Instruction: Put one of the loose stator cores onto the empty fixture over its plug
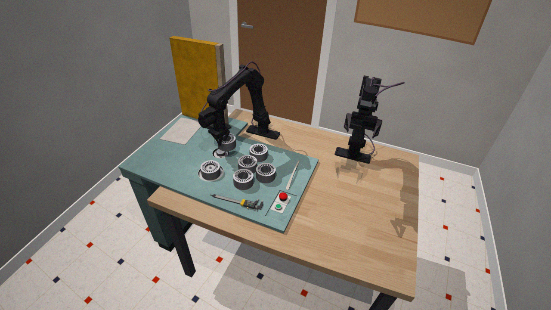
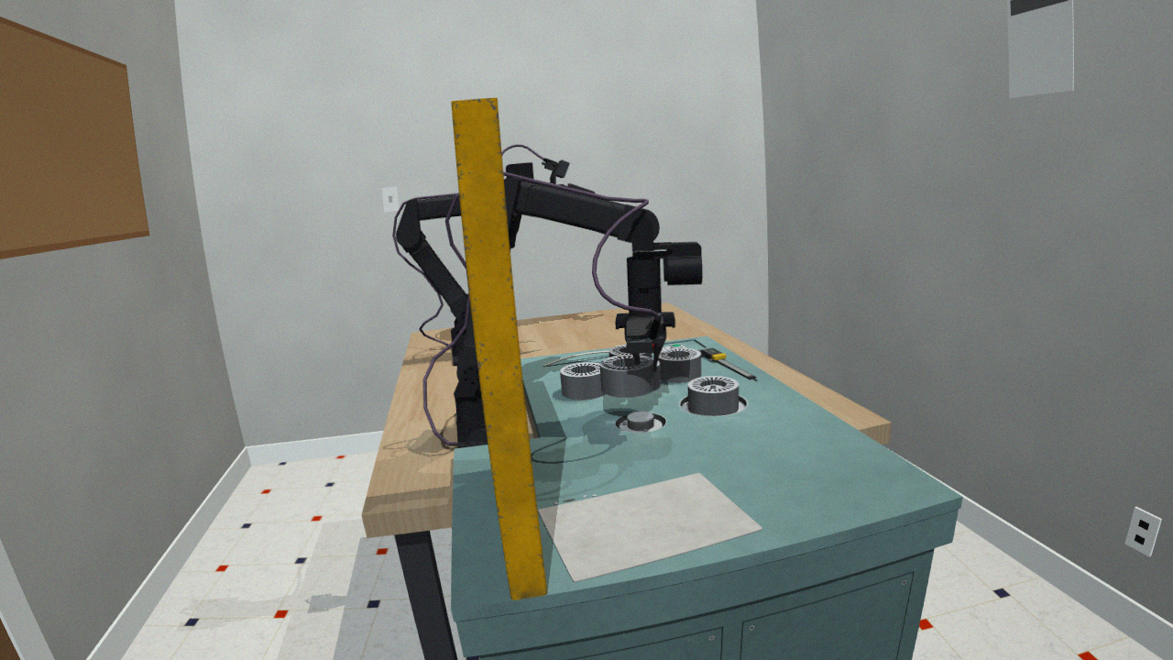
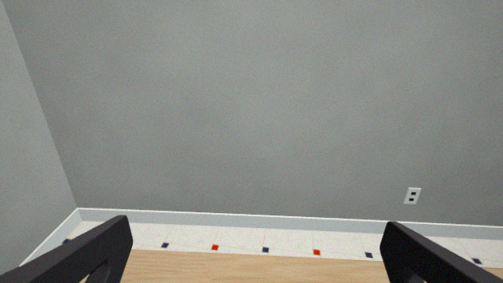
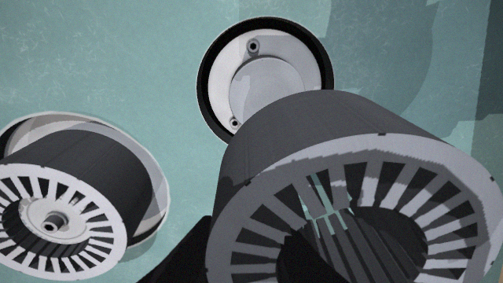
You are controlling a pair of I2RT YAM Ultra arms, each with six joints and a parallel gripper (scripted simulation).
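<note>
The grey plug is 2 cm behind my right hand, 3 cm to the right of it and 10 cm below it. The rest, counted from my right hand: pale sheet 12 cm behind, 34 cm to the right, 9 cm below; then round fixture recess 13 cm ahead, 10 cm below; then red button 15 cm ahead, 40 cm to the left, 8 cm below.
</note>
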